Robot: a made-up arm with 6 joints.
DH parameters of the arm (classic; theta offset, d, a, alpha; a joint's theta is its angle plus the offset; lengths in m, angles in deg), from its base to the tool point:
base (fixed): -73.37 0 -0.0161 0
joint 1: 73.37 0.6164 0.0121 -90
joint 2: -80.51 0 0.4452 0
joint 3: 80.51 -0.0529 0.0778 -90
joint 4: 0 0.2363 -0.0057 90
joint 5: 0 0.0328 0.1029 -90
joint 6: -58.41 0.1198 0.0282 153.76
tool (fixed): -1.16 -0.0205 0 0
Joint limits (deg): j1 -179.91..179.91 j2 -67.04..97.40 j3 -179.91..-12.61 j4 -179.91..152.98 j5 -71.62..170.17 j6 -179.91..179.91
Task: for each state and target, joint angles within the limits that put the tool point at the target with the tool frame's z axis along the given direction. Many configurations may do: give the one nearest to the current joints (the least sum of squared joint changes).
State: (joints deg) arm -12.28 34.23 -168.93 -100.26 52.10 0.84
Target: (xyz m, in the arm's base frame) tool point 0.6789 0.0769 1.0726 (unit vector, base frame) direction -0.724 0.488 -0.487
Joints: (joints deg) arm 18.47 26.99 -124.35 -99.92 72.36 9.31
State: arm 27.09 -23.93 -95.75 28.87 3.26 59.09
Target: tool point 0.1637 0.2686 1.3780 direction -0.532 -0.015 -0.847
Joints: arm 62.97 10.38 -122.61 6.17 -39.79 30.41
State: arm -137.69 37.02 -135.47 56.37 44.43 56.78
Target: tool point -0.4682 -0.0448 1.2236 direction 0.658 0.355 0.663
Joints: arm -171.38 -1.93 -101.24 48.93 52.86 59.55
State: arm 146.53 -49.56 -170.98 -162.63 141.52 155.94
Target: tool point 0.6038 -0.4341 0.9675 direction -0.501 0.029 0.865
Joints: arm 134.30 -67.04 -157.29 -151.11 85.94 132.14
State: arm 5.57 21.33 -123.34 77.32 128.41 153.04
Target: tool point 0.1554 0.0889 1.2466 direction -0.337 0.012 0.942
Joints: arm -3.02 1.62 -177.25 46.32 142.25 107.27
